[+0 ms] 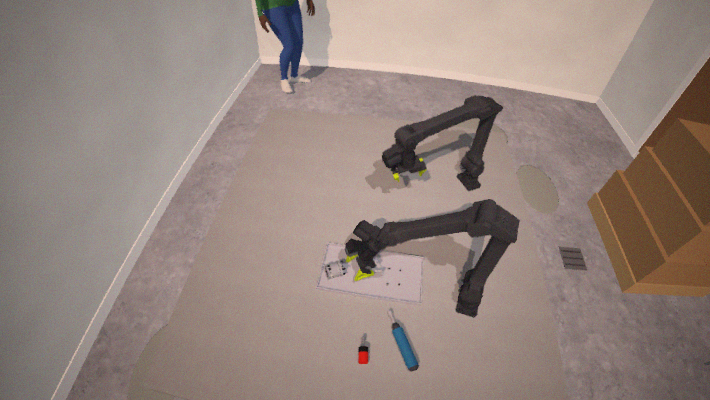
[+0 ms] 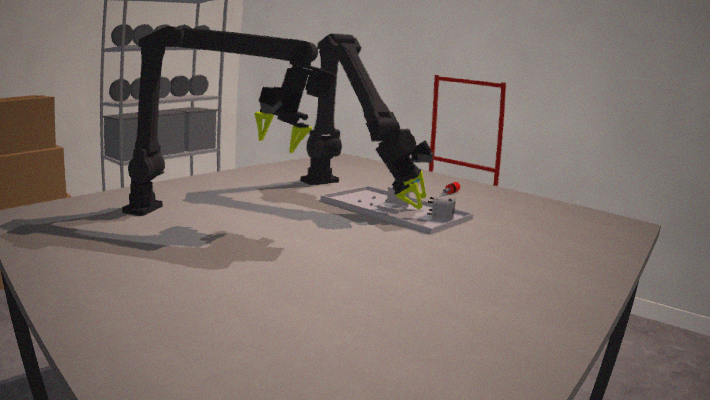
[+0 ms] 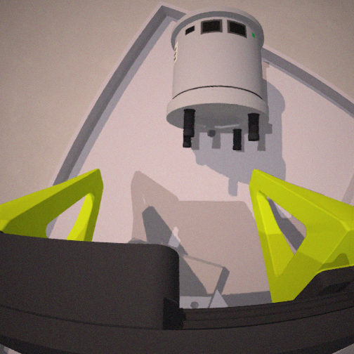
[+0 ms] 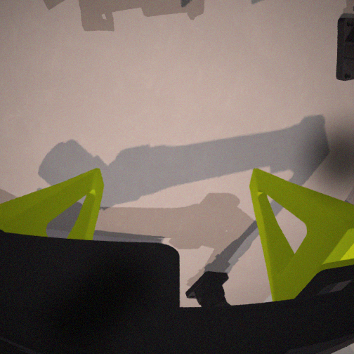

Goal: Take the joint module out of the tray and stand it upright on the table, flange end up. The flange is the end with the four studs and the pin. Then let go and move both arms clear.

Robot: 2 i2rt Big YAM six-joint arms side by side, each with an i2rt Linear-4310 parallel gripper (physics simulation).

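Seen in the pictures: left gripper, fingertip midpoint: [image 1: 351, 270] [image 2: 422, 203]; right gripper, fingertip midpoint: [image 1: 409, 178] [image 2: 275, 146]; left arm's base at its link origin: [image 1: 467, 301] [image 2: 319, 181]; right arm's base at its link origin: [image 1: 468, 181] [image 2: 142, 209].
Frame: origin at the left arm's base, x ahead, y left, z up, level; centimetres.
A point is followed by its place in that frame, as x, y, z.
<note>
The grey cylindrical joint module [image 1: 335, 270] {54.3, 8.1, 6.0} [image 2: 443, 209] {57.6, 4.9, 3.8} [image 3: 217, 65] lies on its side near one end of the tray [image 1: 410, 272] {26.0, -4.9, 0.4} [image 2: 431, 231] {63.8, -5.3, 0.7} [image 3: 135, 115]. Its flange end, with black studs, faces the left gripper. My left gripper [image 1: 352, 270] {48.9, 4.8, 3.5} [image 2: 421, 202] {48.9, 4.8, 3.5} [image 3: 175, 177] is open above the tray, on the stud side of the module and apart from it. My right gripper [image 1: 409, 176] {38.4, -37.7, 20.6} [image 2: 276, 146] {38.4, -37.7, 20.6} [image 4: 176, 176] is open and empty, high above the table [image 1: 280, 200] {95.3, -20.0, 0.0} [image 2: 320, 310] {86.4, -53.1, 0.0} [image 4: 175, 75], well away from the tray.
A pale bracket [image 2: 392, 201] {38.7, 1.9, 1.8} sits in the tray beneath the left gripper, partly hidden. A blue-handled tool [image 1: 404, 345] {20.3, 26.8, 4.1} and a red-and-black tool [image 1: 363, 355] {32.8, 35.0, 3.4} [image 2: 452, 188] {34.9, 32.2, 2.2} lie beside the tray. A person [image 1: 290, 40] stands beyond the table.
</note>
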